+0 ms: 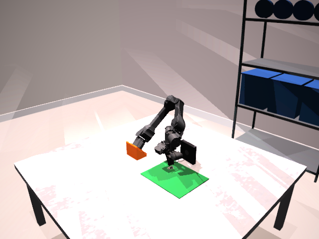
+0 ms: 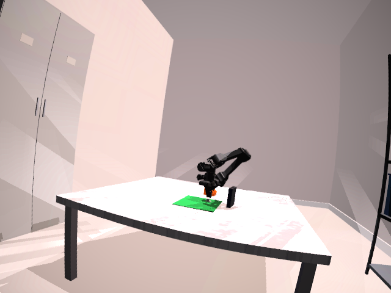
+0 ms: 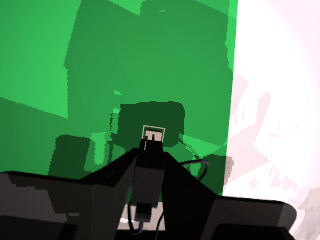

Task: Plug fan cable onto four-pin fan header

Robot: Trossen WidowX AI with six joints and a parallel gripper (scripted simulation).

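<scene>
My gripper tip is now 7 cm short of the green board, 4 cm to the left of it and 5 cm above it. From my gripper tip the other things lie so: black fan: 1 cm ahead, 14 cm to the left, 2 cm above; then black fan plug: 1 cm to the left, 1 cm above.
</scene>
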